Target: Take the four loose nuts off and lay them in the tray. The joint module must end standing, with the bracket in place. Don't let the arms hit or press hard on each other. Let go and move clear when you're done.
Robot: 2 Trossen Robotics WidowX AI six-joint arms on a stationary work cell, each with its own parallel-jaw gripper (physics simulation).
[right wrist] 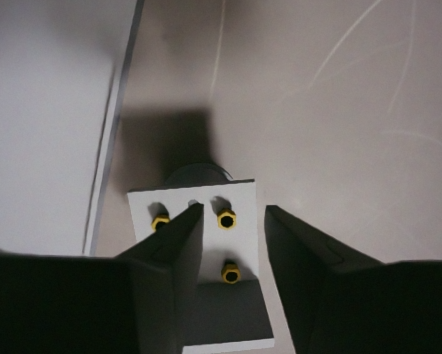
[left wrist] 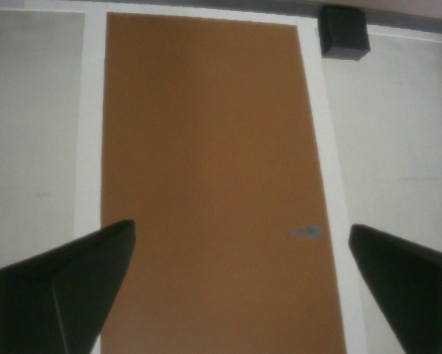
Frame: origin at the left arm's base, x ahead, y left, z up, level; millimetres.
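Seen in the pictures: left gripper, fingertip midpoint: (left wrist: 243, 232); right gripper, fingertip midpoint: (right wrist: 234, 214).
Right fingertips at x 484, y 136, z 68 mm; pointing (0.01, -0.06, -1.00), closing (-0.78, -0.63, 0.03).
Observation:
Offsets run from my right fingertips to a thing's middle. "*": to the spot under its first point. Level surfaces: height alone.
Three yellow hex nuts show in the right wrist view: one @[dx -11, dy +14, dz -32 mm] (right wrist: 226, 219) at the upper right of the bracket, one @[dx -36, dy +39, dz -32 mm] (right wrist: 231, 273) below it, and one @[dx +14, dy +39, dz -32 mm] (right wrist: 161, 221) at the upper left, partly behind a finger. The fourth nut does not show. The bracket @[dx -11, dy +39, dz -22 mm] (right wrist: 245, 245) is a pale plate with a dark lower face. It sits on the dark round joint module @[dx -11, dy +39, dz -68 mm] (right wrist: 199, 173), of which part shows. My right gripper (right wrist: 234, 214) is partly open and empty over the bracket; the upper-right nut appears between its fingertips, nearer the left one. My left gripper (left wrist: 243, 232) is wide open and empty, away from the parts.
In the right wrist view a pale flat panel @[* dx +114, dy +65, dz -101 mm] (right wrist: 47, 125) with a raised edge lies along the left, beside the grey-brown surface @[dz -105 mm] (right wrist: 320, 150). A tray cannot be made out for certain. The left wrist view faces a brown door (left wrist: 210, 125) and a dark box @[dx +73, dy -339, dz -74 mm] (left wrist: 344, 32).

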